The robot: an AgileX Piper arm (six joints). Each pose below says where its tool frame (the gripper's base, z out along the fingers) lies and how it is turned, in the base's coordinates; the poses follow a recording.
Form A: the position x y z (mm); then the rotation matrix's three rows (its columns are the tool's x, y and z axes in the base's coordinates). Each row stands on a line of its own.
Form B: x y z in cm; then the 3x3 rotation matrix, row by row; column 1 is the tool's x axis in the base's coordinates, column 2 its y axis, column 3 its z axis. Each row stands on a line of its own. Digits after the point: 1 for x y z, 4 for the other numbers.
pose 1, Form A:
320 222 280
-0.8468 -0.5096 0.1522
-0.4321 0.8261 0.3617
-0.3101 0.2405 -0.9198
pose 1, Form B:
32.0 22.2 28.0
-0.8468 -0.5096 0.1522
-0.4321 0.8261 0.3617
-0.3101 0.2405 -0.9198

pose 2, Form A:
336 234 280
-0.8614 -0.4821 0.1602
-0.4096 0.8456 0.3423
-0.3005 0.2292 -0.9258
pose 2, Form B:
33.6 23.4 28.0
-0.8614 -0.4821 0.1602
-0.4096 0.8456 0.3423
-0.3005 0.2292 -0.9258

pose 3, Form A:
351 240 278
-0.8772 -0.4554 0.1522
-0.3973 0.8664 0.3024
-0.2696 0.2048 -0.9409
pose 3, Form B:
35.1 24.0 27.8
-0.8772 -0.4554 0.1522
-0.3973 0.8664 0.3024
-0.2696 0.2048 -0.9409

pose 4, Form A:
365 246 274
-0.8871 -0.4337 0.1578
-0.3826 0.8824 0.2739
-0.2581 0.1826 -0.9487
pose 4, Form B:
36.5 24.6 27.4
-0.8871 -0.4337 0.1578
-0.3826 0.8824 0.2739
-0.2581 0.1826 -0.9487

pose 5, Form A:
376 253 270
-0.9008 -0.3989 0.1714
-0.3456 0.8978 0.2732
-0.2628 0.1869 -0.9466
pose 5, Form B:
37.6 25.3 27.0
-0.9008 -0.3989 0.1714
-0.3456 0.8978 0.2732
-0.2628 0.1869 -0.9466

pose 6, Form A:
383 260 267
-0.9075 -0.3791 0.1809
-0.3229 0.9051 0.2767
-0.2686 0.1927 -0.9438
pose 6, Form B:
38.3 26.0 26.7
-0.9075 -0.3791 0.1809
-0.3229 0.9051 0.2767
-0.2686 0.1927 -0.9438

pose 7, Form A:
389 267 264
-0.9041 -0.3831 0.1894
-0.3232 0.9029 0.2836
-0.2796 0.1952 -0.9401
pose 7, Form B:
38.9 26.7 26.4
-0.9041 -0.3831 0.1894
-0.3232 0.9029 0.2836
-0.2796 0.1952 -0.9401

